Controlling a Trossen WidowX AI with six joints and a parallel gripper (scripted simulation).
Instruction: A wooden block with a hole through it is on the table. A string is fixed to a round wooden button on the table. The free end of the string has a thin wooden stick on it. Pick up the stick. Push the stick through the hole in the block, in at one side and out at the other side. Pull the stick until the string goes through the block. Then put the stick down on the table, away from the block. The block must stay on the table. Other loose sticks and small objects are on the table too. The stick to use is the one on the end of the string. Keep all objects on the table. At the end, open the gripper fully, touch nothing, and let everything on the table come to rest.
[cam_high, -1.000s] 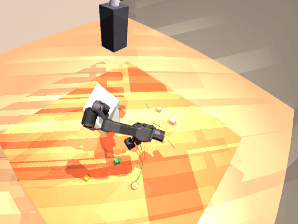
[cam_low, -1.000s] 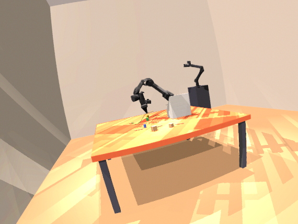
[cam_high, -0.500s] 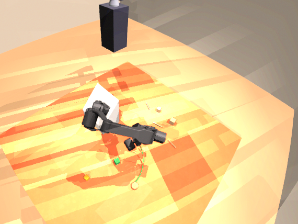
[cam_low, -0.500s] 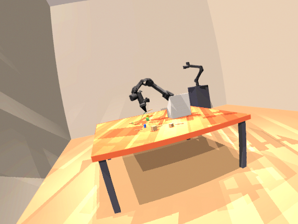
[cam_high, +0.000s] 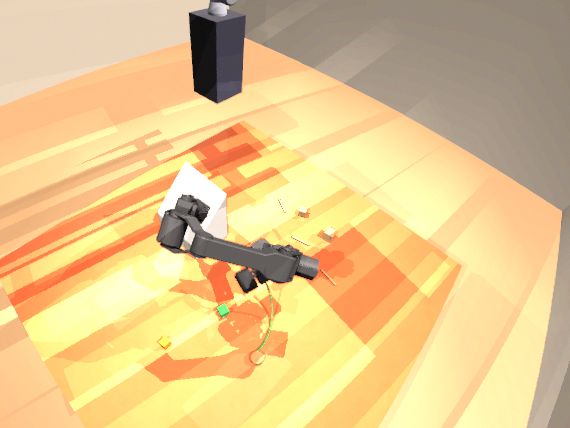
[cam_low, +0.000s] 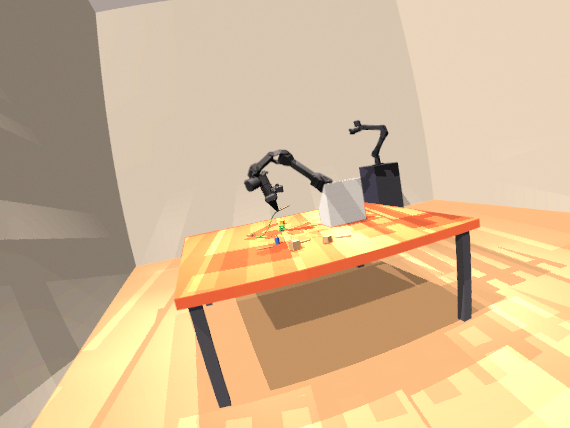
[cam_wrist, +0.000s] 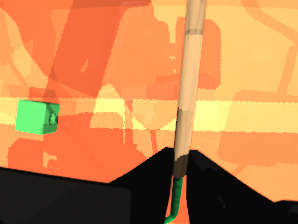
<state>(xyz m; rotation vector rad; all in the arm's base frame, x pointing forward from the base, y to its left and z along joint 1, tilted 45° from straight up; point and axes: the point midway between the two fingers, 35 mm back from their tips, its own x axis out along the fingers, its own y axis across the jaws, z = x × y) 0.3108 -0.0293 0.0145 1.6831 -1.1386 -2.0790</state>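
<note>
My gripper tip is 32 cm to the left of the yellow cube, 12 cm above it and 10 cm past it. Also, from my gripper tip: blue piece (18 cm to the left, 11 cm below, 8 cm ahead); then green block (13 cm to the right, 11 cm below, 4 cm behind); then thin wooden stick (1 cm behind, 1 cm above).
</note>
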